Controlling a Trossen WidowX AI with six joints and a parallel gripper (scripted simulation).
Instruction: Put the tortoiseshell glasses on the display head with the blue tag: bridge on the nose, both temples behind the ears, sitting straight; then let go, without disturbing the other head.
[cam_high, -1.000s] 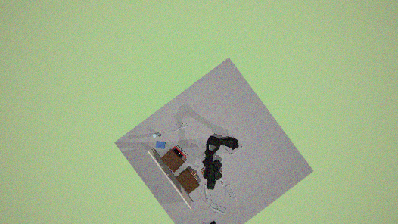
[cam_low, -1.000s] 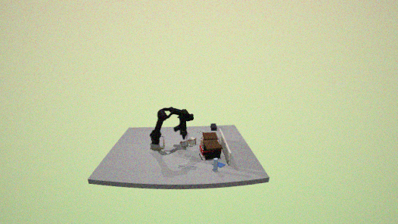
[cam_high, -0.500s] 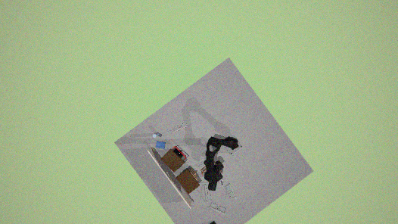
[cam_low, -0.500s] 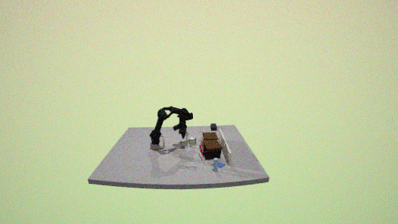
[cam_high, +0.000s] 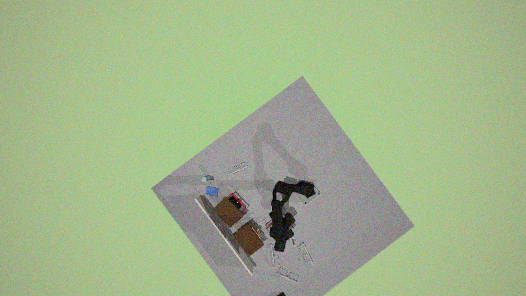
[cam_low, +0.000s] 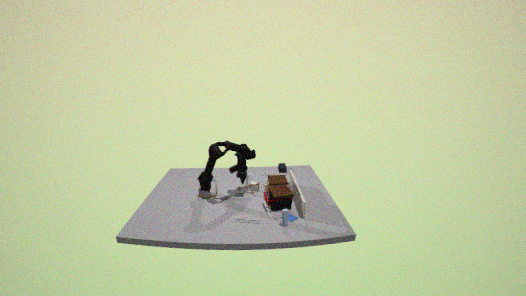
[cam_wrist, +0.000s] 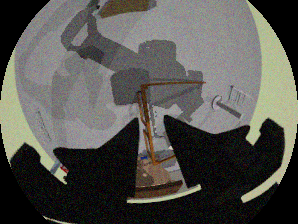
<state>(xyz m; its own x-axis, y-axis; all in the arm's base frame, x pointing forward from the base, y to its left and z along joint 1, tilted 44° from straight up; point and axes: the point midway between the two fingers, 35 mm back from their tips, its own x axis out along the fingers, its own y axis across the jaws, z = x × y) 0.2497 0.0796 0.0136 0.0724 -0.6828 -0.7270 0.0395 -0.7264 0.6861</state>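
My gripper tip is 7 cm to the right of the white block, 7 cm short of it and 5 cm above it. From my gripper tip the other things lie so: blue tag: 38 cm to the right, 30 cm ahead, 7 cm below; white panel: 36 cm ahead, 10 cm to the right, 2 cm below; display head: 21 cm ahead, 2 cm below, 1 cm to the right.
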